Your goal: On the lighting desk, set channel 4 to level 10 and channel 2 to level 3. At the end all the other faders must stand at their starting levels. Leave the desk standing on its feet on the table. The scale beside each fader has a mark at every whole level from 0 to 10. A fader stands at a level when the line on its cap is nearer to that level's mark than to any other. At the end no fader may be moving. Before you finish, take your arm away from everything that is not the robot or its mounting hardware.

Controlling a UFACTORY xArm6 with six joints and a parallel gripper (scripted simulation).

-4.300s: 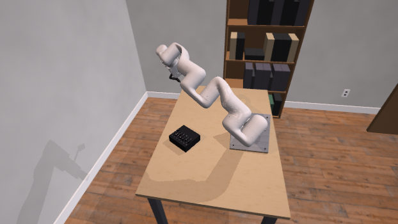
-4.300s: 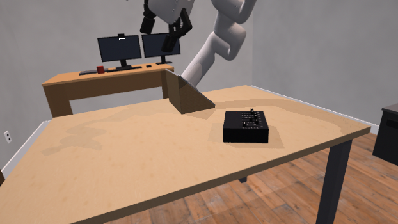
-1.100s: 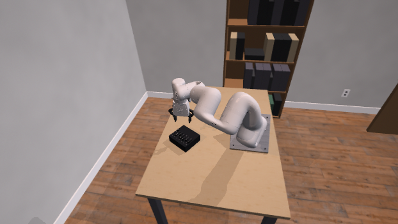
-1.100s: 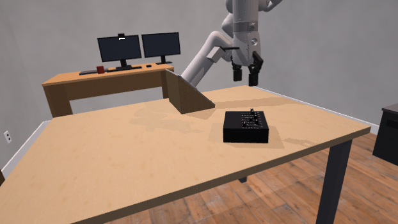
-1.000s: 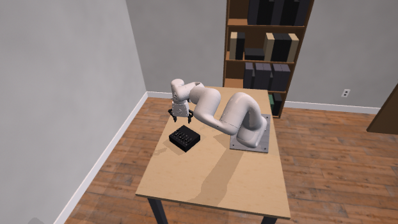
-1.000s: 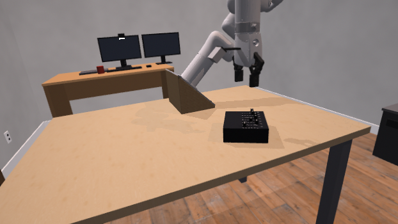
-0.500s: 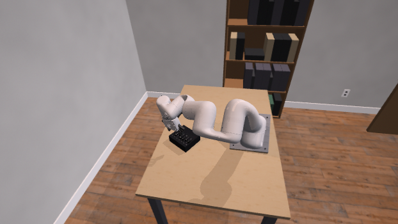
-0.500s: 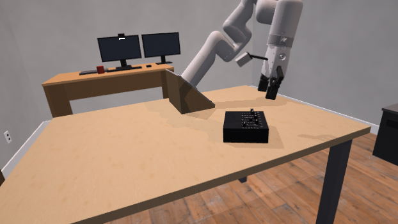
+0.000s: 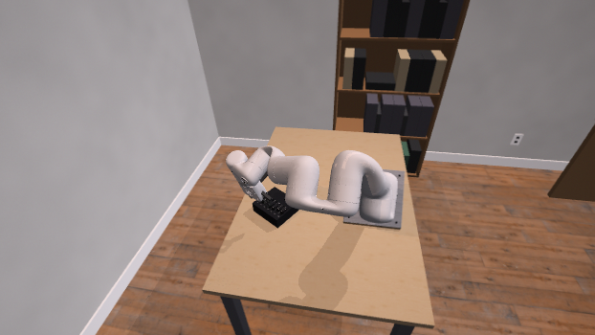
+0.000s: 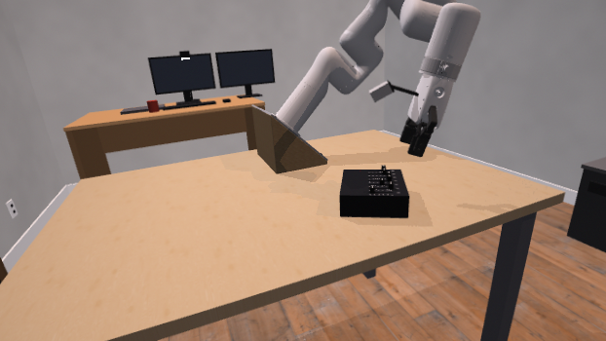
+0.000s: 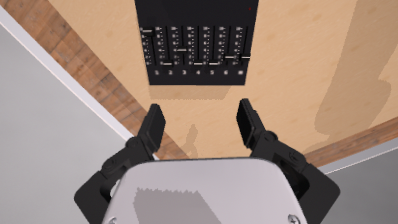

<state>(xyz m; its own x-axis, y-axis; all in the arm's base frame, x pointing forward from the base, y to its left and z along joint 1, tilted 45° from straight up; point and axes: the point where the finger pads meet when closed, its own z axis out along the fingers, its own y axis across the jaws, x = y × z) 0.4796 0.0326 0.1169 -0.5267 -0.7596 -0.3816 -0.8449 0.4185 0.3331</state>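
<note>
My gripper is now 1 cm short of the channel 2 cap, 6 cm to the left of it and 8 cm above it. Also, from my hand: channel 3 cap (2 cm behind, 7 cm to the right, 8 cm below); channel 4 cap (3 cm behind, 4 cm to the right, 8 cm below); channel 1 cap (11 cm to the right, 8 cm below).
</note>
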